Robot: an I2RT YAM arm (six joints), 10 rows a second.
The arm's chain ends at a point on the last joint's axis. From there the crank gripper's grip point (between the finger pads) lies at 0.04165 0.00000 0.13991 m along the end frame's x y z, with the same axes.
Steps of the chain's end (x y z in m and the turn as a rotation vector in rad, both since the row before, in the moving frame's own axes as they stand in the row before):
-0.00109, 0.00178, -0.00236, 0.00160, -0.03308, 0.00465
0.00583, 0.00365, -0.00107, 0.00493, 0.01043, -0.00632
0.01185, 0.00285, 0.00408, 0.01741, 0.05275, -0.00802
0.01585, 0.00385, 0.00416, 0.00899, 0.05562, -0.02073
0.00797, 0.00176, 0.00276, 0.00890, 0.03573, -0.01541
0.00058, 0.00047, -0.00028, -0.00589, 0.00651, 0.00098
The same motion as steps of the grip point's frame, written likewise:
-0.00574, 0.00174, -0.00106, 0.00160, -0.03308, 0.00465
0.00728, 0.00269, -0.00151, 0.00493, 0.01043, -0.00632
0.01916, 0.00007, 0.00167, 0.01741, 0.05275, -0.00802
0.02354, 0.00166, 0.00162, 0.00899, 0.05562, -0.02073
0.01293, -0.00016, 0.00117, 0.00890, 0.03573, -0.01541
0.00149, 0.00133, -0.00056, -0.00589, 0.00651, 0.00098

